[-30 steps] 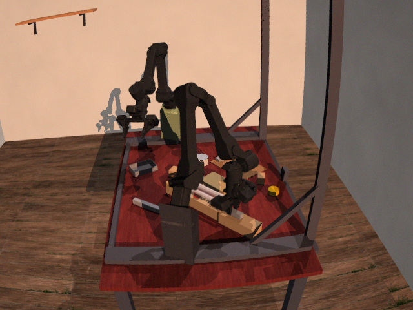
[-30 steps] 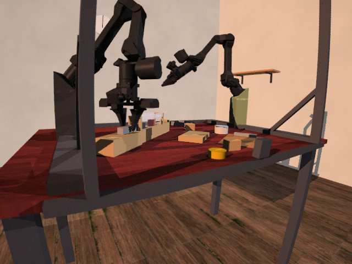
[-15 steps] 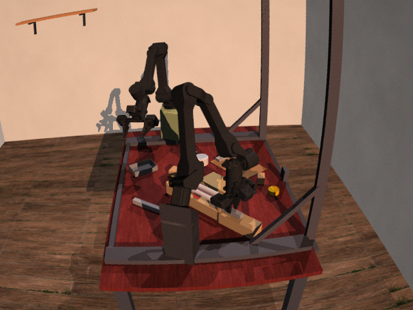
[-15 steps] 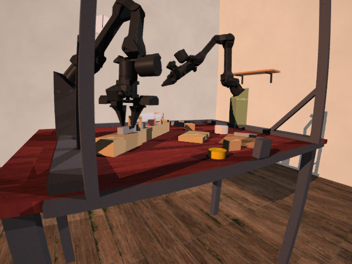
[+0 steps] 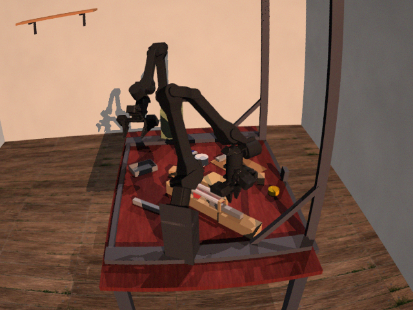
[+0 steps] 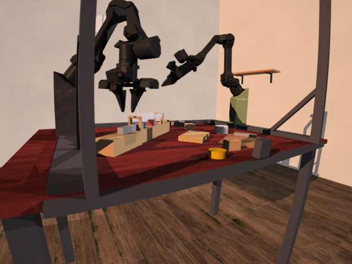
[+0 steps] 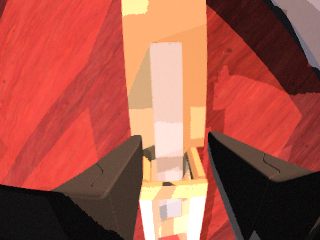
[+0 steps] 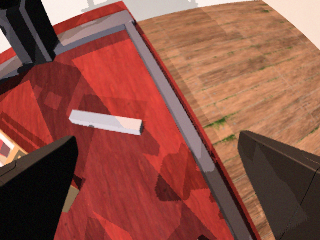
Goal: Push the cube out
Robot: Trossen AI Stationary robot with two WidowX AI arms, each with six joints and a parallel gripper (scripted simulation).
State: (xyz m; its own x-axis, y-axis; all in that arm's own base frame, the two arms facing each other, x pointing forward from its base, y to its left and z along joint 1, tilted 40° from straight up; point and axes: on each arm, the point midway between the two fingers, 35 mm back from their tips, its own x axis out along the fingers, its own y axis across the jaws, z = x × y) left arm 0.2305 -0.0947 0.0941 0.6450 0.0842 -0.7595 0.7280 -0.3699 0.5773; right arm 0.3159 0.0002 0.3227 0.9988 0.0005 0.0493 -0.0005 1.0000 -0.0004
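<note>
The channel lies 100 mm ahead of my left hand, 110 mm to the right of it and 90 mm below it. The rest, counted from my left hand: yellow disc: 210 mm behind, 180 mm to the right, 130 mm below; then grey tray: 350 mm ahead, 450 mm to the right, 140 mm below; then flat tan block: 10 mm ahead, 280 mm to the right, 130 mm below.
</note>
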